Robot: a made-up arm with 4 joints. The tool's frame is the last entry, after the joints.
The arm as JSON. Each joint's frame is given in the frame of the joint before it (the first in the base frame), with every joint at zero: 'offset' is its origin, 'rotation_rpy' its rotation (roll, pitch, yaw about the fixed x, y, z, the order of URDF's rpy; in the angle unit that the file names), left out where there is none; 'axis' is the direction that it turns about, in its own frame. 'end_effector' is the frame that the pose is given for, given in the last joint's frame.
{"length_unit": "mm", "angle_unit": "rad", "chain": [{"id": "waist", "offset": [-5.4, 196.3, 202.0], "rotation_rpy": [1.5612, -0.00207, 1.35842], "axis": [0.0, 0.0, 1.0]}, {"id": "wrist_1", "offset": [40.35, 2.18, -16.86], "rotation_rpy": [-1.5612, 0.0, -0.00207], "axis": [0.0, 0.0, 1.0]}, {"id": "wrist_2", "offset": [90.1, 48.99, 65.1], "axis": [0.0, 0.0, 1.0]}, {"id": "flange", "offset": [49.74, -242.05, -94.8], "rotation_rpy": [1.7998, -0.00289, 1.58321], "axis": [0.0, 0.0, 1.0]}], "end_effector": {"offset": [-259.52, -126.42, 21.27], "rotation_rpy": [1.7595, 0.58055, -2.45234]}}
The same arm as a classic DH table. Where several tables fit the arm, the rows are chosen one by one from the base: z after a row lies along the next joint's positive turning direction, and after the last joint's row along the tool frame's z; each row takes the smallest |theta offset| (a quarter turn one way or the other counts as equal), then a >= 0, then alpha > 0; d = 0 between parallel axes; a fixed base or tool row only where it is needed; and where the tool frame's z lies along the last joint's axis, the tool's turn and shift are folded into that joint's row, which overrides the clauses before.
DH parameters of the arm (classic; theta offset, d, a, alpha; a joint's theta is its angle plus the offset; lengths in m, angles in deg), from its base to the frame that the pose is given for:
base (fixed): 77.83 0.2024 0.1908 89.45
waist: 0 -0.0635 0.0403 -89.45
wrist_1: 28.53 0 0.1026 0
wrist_2: 62.22 -0.0166 -0.2427 103.12
flange: 33.68 0.0751 -0.2862 -99.02
tool (fixed): 146.26 0.0384 0 0

